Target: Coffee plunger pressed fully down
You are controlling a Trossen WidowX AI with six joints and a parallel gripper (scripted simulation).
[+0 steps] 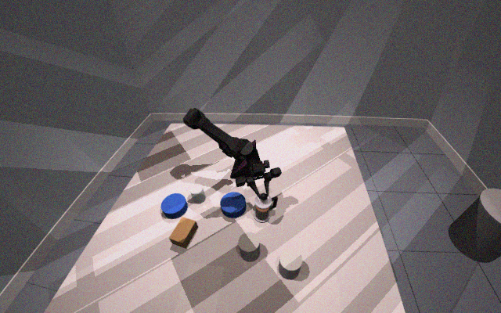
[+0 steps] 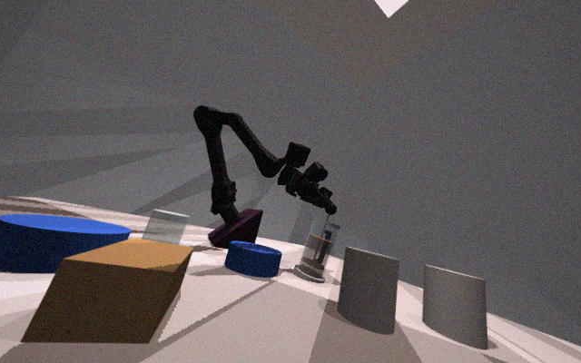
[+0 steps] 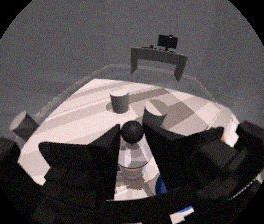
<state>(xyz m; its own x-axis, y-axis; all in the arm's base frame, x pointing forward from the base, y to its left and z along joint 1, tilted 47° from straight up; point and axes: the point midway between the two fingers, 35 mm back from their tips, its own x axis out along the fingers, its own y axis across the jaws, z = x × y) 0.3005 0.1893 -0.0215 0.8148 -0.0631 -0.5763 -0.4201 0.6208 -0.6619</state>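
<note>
My gripper tip is 90 mm above the coffee press and 30 mm past it. From my gripper tip the other things lie so: brown box: 340 mm to the right, 150 mm below, 120 mm ahead.
</note>
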